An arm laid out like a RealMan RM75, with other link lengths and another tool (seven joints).
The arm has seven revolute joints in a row. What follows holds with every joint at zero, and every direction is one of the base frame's. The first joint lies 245.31 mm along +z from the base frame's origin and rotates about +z. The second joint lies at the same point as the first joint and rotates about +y. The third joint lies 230.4 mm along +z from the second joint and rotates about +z. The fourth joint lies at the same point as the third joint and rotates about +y. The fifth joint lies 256.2 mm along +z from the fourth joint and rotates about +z. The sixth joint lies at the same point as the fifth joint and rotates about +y. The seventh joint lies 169.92 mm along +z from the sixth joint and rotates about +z. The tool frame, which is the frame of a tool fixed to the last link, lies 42 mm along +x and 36 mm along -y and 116 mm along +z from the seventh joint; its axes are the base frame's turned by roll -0.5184, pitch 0 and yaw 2.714 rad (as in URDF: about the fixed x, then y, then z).
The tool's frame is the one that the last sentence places.
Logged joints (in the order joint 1, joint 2, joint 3, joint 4, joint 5, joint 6, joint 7), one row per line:
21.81, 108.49, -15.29, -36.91, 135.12, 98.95, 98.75
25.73, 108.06, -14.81, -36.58, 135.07, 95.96, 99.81
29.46, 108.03, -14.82, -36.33, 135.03, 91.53, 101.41
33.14, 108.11, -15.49, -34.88, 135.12, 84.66, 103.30
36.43, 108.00, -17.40, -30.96, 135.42, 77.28, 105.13
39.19, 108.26, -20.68, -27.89, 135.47, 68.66, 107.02
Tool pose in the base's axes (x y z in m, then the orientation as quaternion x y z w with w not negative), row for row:
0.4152, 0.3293, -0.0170, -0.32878, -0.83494, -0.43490, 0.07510
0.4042, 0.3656, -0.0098, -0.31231, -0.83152, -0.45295, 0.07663
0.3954, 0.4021, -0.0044, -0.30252, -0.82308, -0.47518, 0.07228
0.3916, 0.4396, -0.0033, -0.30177, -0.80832, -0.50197, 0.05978
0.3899, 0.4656, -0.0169, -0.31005, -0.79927, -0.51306, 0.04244
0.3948, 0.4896, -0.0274, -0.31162, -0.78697, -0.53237, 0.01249
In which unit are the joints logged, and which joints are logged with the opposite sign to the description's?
The joints are logged in degrees. Opposite sign: joint 5, joint 6.
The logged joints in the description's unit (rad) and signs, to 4 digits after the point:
0.3807, 1.8935, -0.2669, -0.6442, -2.3583, -1.7270, 1.7235
0.4491, 1.8860, -0.2585, -0.6384, -2.3574, -1.6748, 1.7420
0.5142, 1.8855, -0.2587, -0.6341, -2.3567, -1.5975, 1.7699
0.5784, 1.8869, -0.2704, -0.6088, -2.3583, -1.4776, 1.8029
0.6358, 1.8850, -0.3037, -0.5404, -2.3635, -1.3488, 1.8349
0.6840, 1.8895, -0.3609, -0.4868, -2.3644, -1.1983, 1.8679

